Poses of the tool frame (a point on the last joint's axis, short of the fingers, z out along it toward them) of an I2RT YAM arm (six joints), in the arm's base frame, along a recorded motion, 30 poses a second.
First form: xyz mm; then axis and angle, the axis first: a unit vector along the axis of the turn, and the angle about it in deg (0 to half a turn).
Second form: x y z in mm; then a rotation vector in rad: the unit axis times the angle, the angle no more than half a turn. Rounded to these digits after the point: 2 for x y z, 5 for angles.
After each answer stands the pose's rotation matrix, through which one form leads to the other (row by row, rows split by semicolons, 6 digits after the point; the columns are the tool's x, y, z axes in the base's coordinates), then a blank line. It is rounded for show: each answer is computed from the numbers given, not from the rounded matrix.
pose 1, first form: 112.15, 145.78, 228.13, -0.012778, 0.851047, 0.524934, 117.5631
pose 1, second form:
112.15, 145.78, 228.13, -0.02622, 1.74623, 1.07709
-0.462486 -0.481262 0.744643; 0.449448 0.596699 0.664791; -0.764266 0.642135 -0.059663

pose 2, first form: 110.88, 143.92, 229.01, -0.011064, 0.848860, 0.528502, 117.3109
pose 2, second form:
110.88, 143.92, 229.01, -0.02265, 1.73801, 1.08209
-0.458640 -0.483291 0.745707; 0.455889 0.592352 0.664292; -0.762768 0.644631 -0.051350

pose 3, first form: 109.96, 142.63, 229.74, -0.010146, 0.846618, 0.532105, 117.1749
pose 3, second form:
109.96, 142.63, 229.74, -0.02075, 1.73141, 1.08820
-0.456558 -0.485882 0.745301; 0.460856 0.587404 0.665258; -0.761029 0.647206 -0.044262

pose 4, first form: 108.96, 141.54, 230.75, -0.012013, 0.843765, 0.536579, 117.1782
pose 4, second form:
108.96, 141.54, 230.75, -0.02457, 1.72562, 1.09738
-0.456549 -0.492101 0.741215; 0.462569 0.580364 0.670229; -0.759995 0.648856 -0.037334

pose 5, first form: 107.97, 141.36, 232.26, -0.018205, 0.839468, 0.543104, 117.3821
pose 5, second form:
107.97, 141.36, 232.26, -0.03730, 1.71982, 1.11266
-0.459439 -0.504565 0.730979; 0.459943 0.568895 0.681771; -0.759848 0.649440 -0.029301

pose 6, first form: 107.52, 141.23, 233.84, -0.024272, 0.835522, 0.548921, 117.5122
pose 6, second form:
107.52, 141.23, 233.84, -0.04978, 1.71363, 1.12582
-0.461076 -0.516493 0.721557; 0.457197 0.558636 0.692023; -0.760513 0.648969 -0.021435

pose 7, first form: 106.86, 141.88, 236.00, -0.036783, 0.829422, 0.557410, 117.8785
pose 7, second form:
106.86, 141.88, 236.00, -0.07568, 1.70643, 1.14680
-0.465613 -0.537492 0.703070; 0.447943 0.542023 0.711026; -0.763251 0.645998 -0.011607

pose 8, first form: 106.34, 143.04, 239.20, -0.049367, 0.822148, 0.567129, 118.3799
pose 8, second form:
106.34, 143.04, 239.20, -0.10200, 1.69866, 1.17176
-0.471720 -0.558847 0.682033; 0.439090 0.521891 0.731321; -0.764644 0.644453 -0.000802

